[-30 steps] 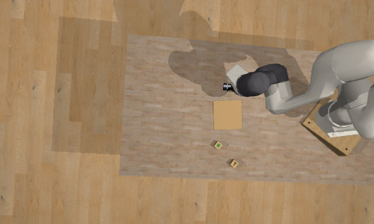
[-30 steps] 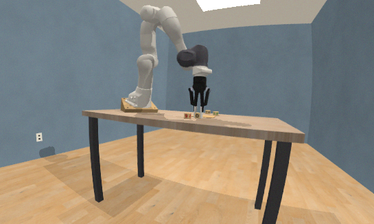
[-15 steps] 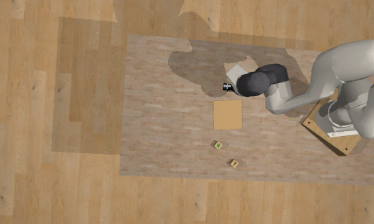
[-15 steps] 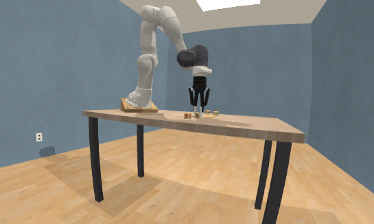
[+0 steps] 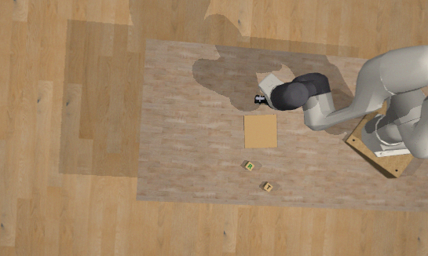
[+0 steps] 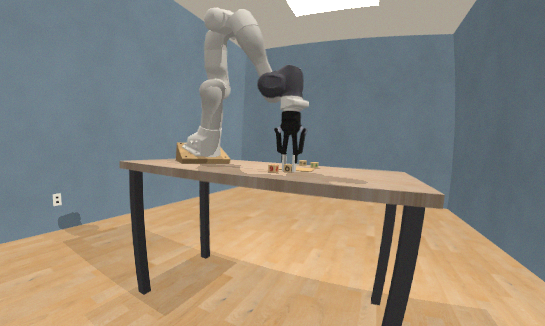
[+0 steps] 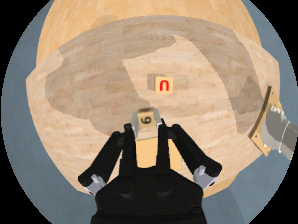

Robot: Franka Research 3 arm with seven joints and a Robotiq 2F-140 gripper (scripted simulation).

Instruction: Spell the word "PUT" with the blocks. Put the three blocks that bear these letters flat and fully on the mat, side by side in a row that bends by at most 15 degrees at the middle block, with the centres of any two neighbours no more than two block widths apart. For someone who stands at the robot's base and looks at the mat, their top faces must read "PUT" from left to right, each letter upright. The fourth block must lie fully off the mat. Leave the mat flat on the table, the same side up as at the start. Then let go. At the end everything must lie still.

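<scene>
Right now my hand is 20 mm above the block marked 6. Also, from my hand: green P block 270 mm to the left, 40 mm ahead, 20 mm below; red U block 60 mm to the right, 40 mm behind, 20 mm below; tan mat 130 mm to the left, 30 mm below.
</scene>
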